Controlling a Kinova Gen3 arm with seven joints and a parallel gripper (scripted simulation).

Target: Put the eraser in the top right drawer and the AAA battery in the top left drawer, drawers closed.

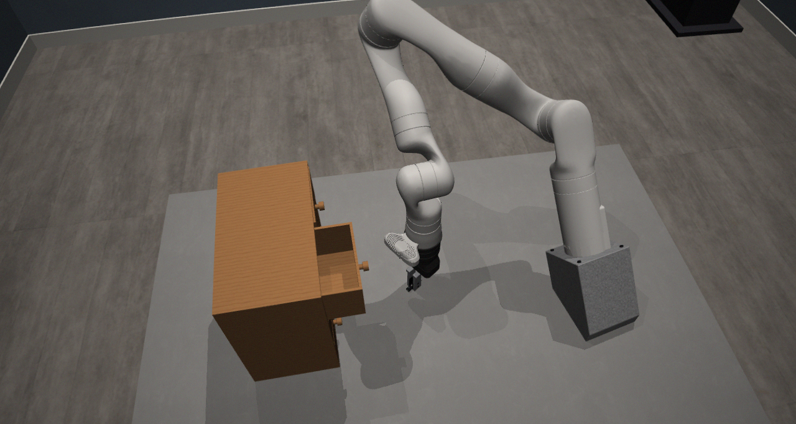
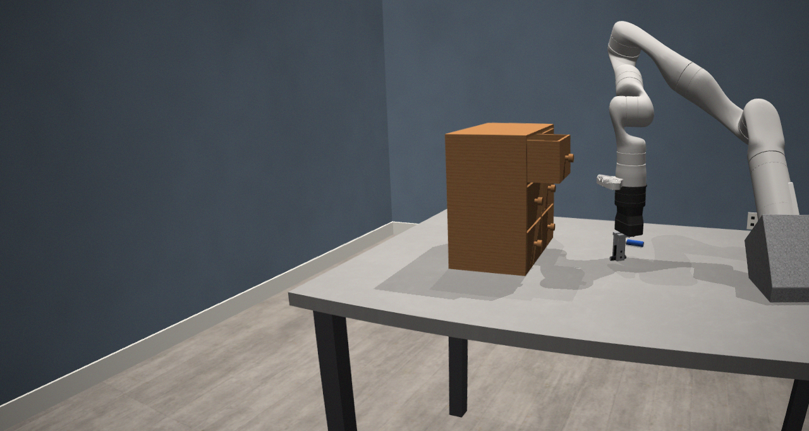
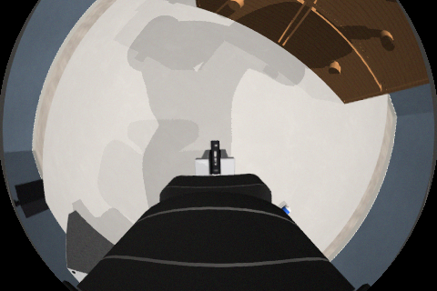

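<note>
The thin black battery is 10 mm below my hand. The rest, counted from my hand: thicker blue battery: 130 mm to the right, 30 mm behind, 10 mm below; then white eraser: 320 mm ahead, 200 mm above, 40 mm to the right.
</note>
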